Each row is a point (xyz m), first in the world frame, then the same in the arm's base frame.
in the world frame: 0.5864 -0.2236 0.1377
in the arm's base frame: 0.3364 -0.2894 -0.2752
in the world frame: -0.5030 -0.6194 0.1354
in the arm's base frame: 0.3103 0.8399 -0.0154
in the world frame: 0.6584 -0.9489 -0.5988
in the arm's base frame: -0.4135 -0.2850 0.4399
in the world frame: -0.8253 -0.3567 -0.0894
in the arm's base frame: 0.0862 1.1240 -0.3196
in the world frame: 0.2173 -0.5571 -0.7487
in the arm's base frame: -0.5618 0.1026 -0.0055
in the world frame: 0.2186 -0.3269 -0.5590
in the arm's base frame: -0.3675 0.0764 -0.2303
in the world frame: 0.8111 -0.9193 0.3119
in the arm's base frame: 0.4997 -0.4248 0.4457
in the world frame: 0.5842 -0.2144 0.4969
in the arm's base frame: 0.6956 -0.2823 -0.2781
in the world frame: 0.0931 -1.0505 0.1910
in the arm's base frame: 0.3658 0.3017 0.4861
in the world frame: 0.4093 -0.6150 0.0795
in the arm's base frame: 0.2677 -0.0670 0.0905
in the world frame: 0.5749 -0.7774 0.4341
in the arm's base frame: 0.6213 -0.2056 0.2783
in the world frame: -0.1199 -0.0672 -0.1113
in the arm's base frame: 0.0803 0.3883 -0.5212
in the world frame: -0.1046 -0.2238 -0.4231
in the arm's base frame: -0.2343 0.3869 -0.3696
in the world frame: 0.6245 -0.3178 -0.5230
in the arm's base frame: -0.3255 -0.3269 -0.1892
